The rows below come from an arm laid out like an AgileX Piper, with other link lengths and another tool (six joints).
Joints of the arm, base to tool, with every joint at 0 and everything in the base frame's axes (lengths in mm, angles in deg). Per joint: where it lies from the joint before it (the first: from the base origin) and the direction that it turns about. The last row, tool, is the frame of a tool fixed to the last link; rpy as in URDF.
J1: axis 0 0 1 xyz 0 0 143.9
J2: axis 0 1 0 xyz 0 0 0
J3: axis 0 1 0 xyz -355.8 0 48.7
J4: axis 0.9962 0 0.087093 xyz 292.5 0 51.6
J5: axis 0 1 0 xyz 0 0 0
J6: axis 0.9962 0 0.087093 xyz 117.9 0 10.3
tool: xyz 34.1 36 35.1 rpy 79.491 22.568 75.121
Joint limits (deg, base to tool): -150..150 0..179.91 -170..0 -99.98..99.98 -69.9..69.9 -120..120
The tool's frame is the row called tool.
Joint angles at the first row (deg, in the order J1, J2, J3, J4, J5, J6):
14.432 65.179 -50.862 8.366 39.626 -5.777
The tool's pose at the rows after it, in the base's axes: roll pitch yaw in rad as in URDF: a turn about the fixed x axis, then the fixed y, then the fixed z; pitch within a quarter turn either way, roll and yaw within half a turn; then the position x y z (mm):
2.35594, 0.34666, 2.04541, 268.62, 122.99, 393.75
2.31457, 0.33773, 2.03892, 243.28, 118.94, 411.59
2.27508, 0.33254, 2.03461, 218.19, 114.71, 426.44
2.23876, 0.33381, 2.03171, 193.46, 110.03, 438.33
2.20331, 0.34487, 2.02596, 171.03, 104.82, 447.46
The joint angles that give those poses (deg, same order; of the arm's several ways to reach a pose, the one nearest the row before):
14.432 60.347 -50.932 9.360 42.376 -5.777
14.432 55.636 -50.931 10.330 45.058 -5.777
14.432 51.157 -50.931 11.095 47.556 -5.776
14.432 46.870 -50.932 11.495 49.952 -5.777
14.430 42.963 -50.931 11.339 51.892 -5.779

